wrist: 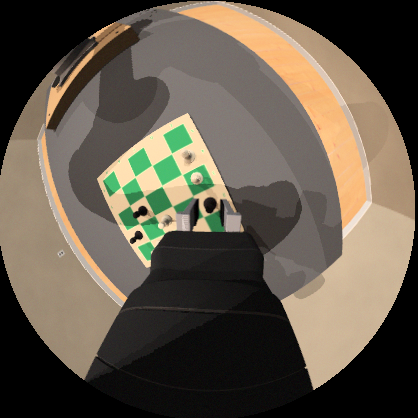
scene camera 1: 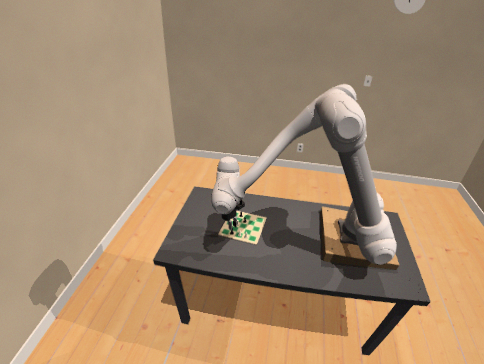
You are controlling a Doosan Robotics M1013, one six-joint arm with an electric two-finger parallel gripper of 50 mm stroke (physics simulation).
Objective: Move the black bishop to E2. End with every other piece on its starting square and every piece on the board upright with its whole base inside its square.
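Where they show: gripper, fingertip midpoint: (wrist: 209,206) (scene camera 1: 232,227); arm's base, link origin: (scene camera 1: 354,234).
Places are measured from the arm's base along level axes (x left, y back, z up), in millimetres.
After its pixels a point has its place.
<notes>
The black bishop (scene camera 1: 231,231) @[z -20, x 102, y -670 mm] (wrist: 210,204) @[z -8, x 102, y -665 mm] appears upright near the board's edge, on a light square in the wrist view. I cannot read the square's label, and its base is too dark to tell its exact margins. My gripper (scene camera 1: 230,223) @[z 10, x 101, y -663 mm] (wrist: 209,206) @[z 10, x 101, y -663 mm] is open, pointing down, with its fingers on either side of the bishop in the wrist view and nothing gripped. How high the fingertips are above the bishop's base is unclear. The green and cream board (scene camera 1: 253,239) @[z -37, x 117, y -545 mm] (wrist: 177,138) @[z -38, x 110, y -553 mm] lies flat on the table. The lower part of the board is hidden by my gripper body in the wrist view.
White pieces (wrist: 188,156) @[z -23, x 110, y -591 mm] (wrist: 196,178) @[z -7, x 105, y -625 mm] stand along the same edge as the bishop. Another white piece (wrist: 166,220) @[z -26, x 25, y -654 mm] stands left of the fingers. Two black pieces (wrist: 142,211) @[z -28, x -5, y -619 mm] (wrist: 136,237) @[z -23, x -47, y -651 mm] stand farther left. The dark table (scene camera 1: 295,255) @[z -44, x 175, y -314 mm] carries the robot's wooden base plate (scene camera 1: 332,240) @[z 13, x 85, y -132 mm].
</notes>
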